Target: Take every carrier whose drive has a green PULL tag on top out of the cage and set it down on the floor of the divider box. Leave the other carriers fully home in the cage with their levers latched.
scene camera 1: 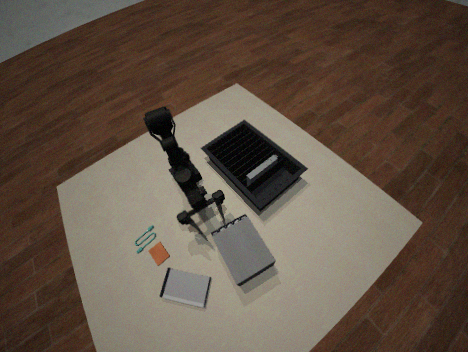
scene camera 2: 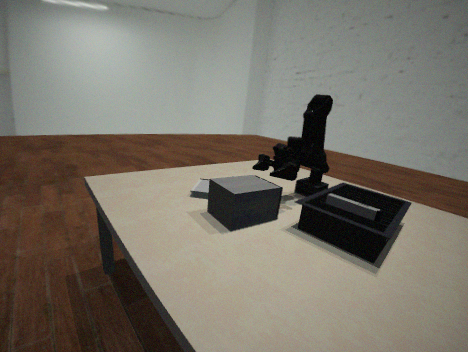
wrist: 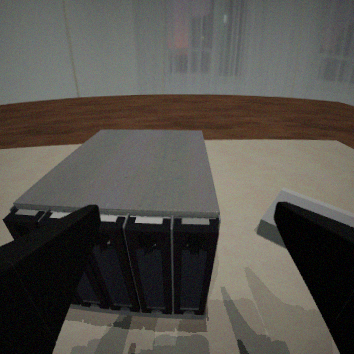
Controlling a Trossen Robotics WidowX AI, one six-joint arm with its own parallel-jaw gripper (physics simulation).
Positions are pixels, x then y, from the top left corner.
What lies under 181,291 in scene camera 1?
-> A grey notebook-like slab.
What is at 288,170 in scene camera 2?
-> My gripper.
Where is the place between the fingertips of my gripper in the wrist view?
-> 188,211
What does my gripper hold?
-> Nothing.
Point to a black divider box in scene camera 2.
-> At 365,238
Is my gripper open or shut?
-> Open.
